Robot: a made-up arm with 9 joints. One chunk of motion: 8 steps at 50 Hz.
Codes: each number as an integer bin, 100 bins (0 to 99) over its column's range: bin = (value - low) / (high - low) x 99, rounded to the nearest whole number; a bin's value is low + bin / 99 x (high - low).
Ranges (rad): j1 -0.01..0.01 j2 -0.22..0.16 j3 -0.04..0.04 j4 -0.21..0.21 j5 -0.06..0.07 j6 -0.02..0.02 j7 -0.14..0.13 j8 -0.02..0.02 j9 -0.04..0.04
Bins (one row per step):
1: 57 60 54 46 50 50 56 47 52
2: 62 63 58 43 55 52 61 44 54
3: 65 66 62 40 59 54 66 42 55
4: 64 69 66 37 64 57 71 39 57
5: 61 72 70 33 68 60 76 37 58
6: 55 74 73 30 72 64 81 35 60
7: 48 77 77 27 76 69 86 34 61
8: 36 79 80 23 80 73 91 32 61
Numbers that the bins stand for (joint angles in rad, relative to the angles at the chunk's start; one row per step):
1: 0.0015 0.0103 0.0036 -0.0148 0.0057 0.0002 0.0127 -0.0010 0.0020
2: 0.0025 0.0218 0.0069 -0.0276 0.0122 0.0010 0.0264 -0.0022 0.0036
3: 0.0031 0.0333 0.0101 -0.0403 0.0175 0.0018 0.0400 -0.0030 0.0044
4: 0.0029 0.0448 0.0133 -0.0530 0.0240 0.0030 0.0536 -0.0042 0.0061
5: 0.0023 0.0564 0.0166 -0.0700 0.0293 0.0042 0.0673 -0.0051 0.0069
6: 0.0011 0.0640 0.0190 -0.0827 0.0345 0.0059 0.0809 -0.0059 0.0085
7: -0.0003 0.0756 0.0222 -0.0955 0.0398 0.0079 0.0945 -0.0063 0.0093
8: -0.0027 0.0832 0.0246 -0.1124 0.0451 0.0095 0.1082 -0.0071 0.0093

